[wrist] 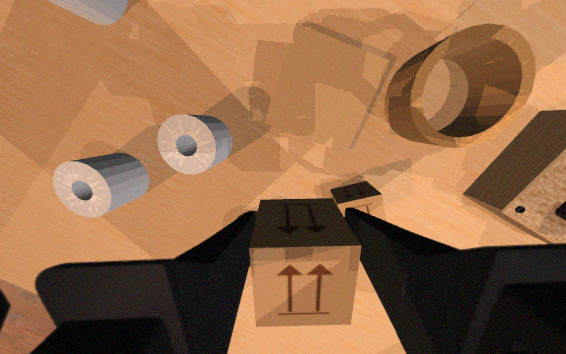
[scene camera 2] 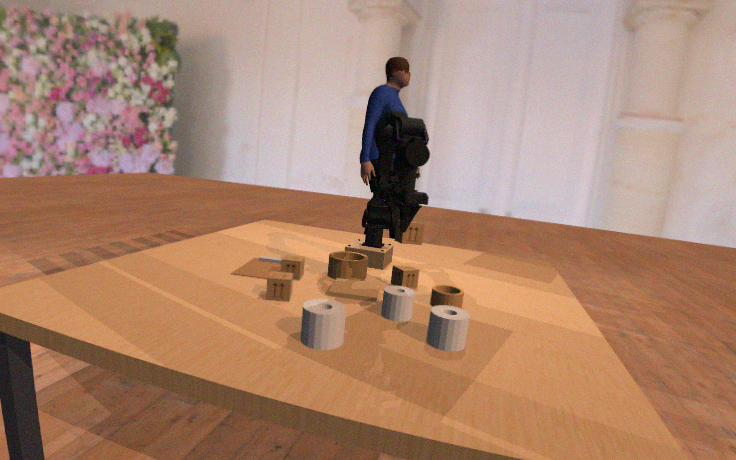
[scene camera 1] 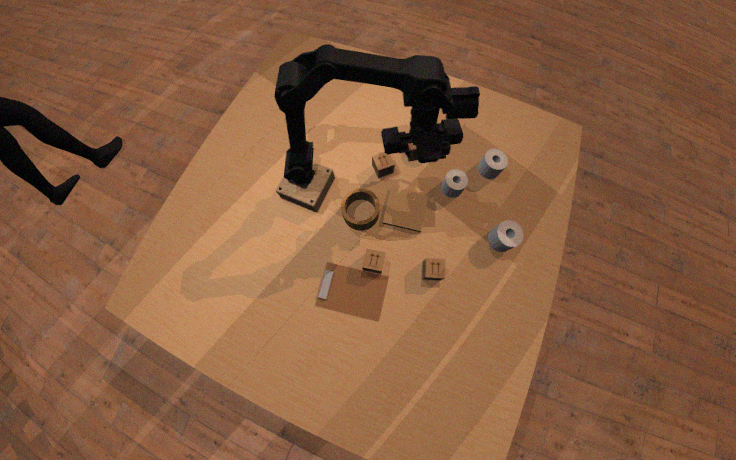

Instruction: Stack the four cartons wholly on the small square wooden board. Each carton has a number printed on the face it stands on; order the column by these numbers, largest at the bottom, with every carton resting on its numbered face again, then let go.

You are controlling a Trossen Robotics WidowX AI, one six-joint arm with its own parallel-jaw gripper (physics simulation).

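Pixels of known places: gripper, fingertip midpoint: (wrist: 300,216) (scene camera 2: 398,230); arm's base at its link origin: (scene camera 2: 373,245) (scene camera 1: 301,176).
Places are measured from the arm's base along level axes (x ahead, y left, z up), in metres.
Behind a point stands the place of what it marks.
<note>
My gripper (scene camera 1: 420,155) @(x 0.311, y 0.138, z 0.115 m) (scene camera 2: 404,225) @(x 0.311, y 0.138, z 0.115 m) (wrist: 300,216) @(x 0.311, y 0.138, z 0.115 m) points down and is shut on a carton (scene camera 2: 413,233) @(x 0.319, y 0.177, z 0.115 m) (wrist: 305,285) @(x 0.296, y 0.160, z 0.140 m), high above the table. The held carton looks roughly level in scene view 2, its arrows pointing up; its number does not show. The square wooden board (scene camera 1: 407,216) @(x 0.343, y 0.024, z -0.045 m) (scene camera 2: 352,289) @(x 0.352, y 0.044, z -0.045 m) (wrist: 335,100) @(x 0.311, y 0.045, z -0.045 m) bears no carton. One carton (scene camera 1: 383,165) @(x 0.215, y 0.135, z -0.003 m) (scene camera 2: 405,276) @(x 0.239, y 0.158, z -0.020 m) (wrist: 357,196) @(x 0.227, y 0.132, z -0.012 m) stands behind the board, near the gripper. A second carton (scene camera 1: 373,261) @(x 0.306, y -0.151, z -0.003 m) (scene camera 2: 292,266) @(x 0.331, y -0.136, z -0.020 m) stands at the brown mat's edge. A third carton (scene camera 1: 434,269) @(x 0.469, y -0.105, z -0.003 m) (scene camera 2: 278,287) @(x 0.495, y -0.092, z -0.024 m) stands beside it. Their numbers are hidden.
A wooden ring (scene camera 1: 360,225) @(x 0.229, y -0.070, z -0.007 m) (scene camera 2: 347,268) @(x 0.260, y -0.002, z -0.019 m) (wrist: 400,112) @(x 0.243, y 0.024, z -0.019 m) stands close beside the board; another ring (scene camera 2: 446,299) @(x 0.348, y 0.281, z -0.028 m) is farther right. Three grey rolls (scene camera 1: 454,185) @(x 0.439, y 0.156, z 0.003 m) (scene camera 2: 322,328) @(x 0.676, y 0.089, z -0.015 m) (wrist: 222,140) @(x 0.411, y 0.158, z -0.020 m) stand on the table. The brown mat (scene camera 1: 352,298) @(x 0.290, y -0.265, z -0.055 m) (scene camera 2: 249,267) @(x 0.305, y -0.283, z -0.055 m) bears a grey strip (scene camera 1: 325,284) @(x 0.204, y -0.261, z -0.045 m). A person (scene camera 2: 379,116) stands behind the arm.
</note>
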